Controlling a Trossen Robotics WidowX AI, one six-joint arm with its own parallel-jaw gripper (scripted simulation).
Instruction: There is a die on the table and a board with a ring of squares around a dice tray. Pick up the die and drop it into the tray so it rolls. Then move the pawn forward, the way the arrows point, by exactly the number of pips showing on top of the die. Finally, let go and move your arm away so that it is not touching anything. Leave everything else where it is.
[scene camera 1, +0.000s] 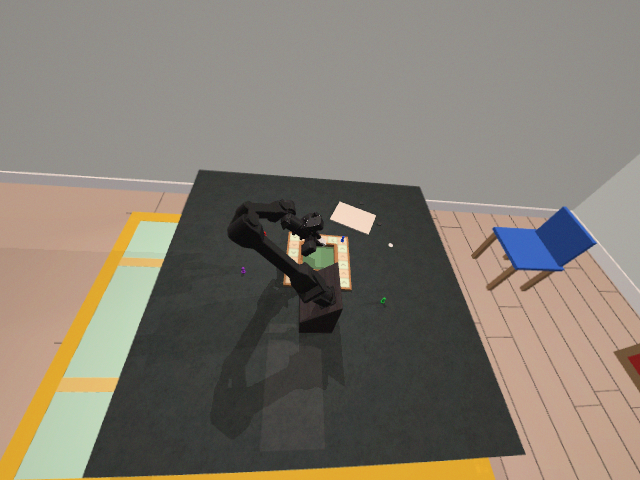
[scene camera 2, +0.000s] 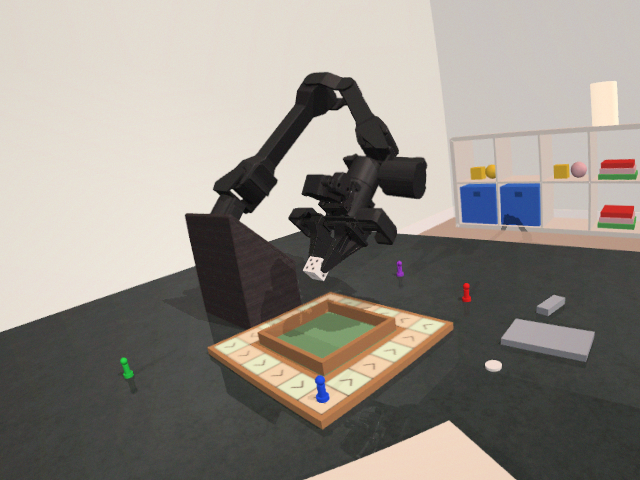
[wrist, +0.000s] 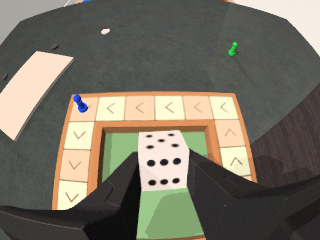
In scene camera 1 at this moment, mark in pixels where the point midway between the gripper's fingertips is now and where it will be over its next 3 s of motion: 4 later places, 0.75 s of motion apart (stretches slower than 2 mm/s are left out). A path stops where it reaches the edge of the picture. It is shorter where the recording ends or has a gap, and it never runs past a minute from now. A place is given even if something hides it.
The gripper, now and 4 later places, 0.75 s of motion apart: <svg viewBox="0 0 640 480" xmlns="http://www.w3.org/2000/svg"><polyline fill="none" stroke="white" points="322,243 322,245 332,237 344,233 343,236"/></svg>
